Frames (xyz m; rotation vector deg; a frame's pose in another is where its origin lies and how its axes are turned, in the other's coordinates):
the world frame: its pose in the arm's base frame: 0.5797 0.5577 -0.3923 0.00 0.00 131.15
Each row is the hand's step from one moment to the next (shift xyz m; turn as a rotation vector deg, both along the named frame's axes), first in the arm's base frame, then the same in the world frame.
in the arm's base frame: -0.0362 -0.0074 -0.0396 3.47 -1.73 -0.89
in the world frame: 0.0182 0.0321 -0.0396 -3.59 -1.47 -0.89
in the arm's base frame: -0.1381 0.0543 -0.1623 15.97 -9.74 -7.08
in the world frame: 0.1318 0.0683 -0.1623 -17.84 -5.62 -7.08
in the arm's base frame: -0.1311 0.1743 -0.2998 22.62 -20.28 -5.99
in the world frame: 0.2175 -0.0160 -0.2998 -30.16 -3.69 -5.99
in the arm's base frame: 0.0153 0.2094 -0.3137 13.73 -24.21 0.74
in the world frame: 0.1476 -0.1493 -0.3137 -27.26 5.59 0.74
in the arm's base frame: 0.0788 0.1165 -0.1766 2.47 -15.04 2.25
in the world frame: 0.0359 -0.1360 -0.1766 -12.95 8.04 2.25
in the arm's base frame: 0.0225 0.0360 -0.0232 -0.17 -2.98 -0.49
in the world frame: 0.0123 -0.0406 -0.0232 -2.13 2.09 -0.49
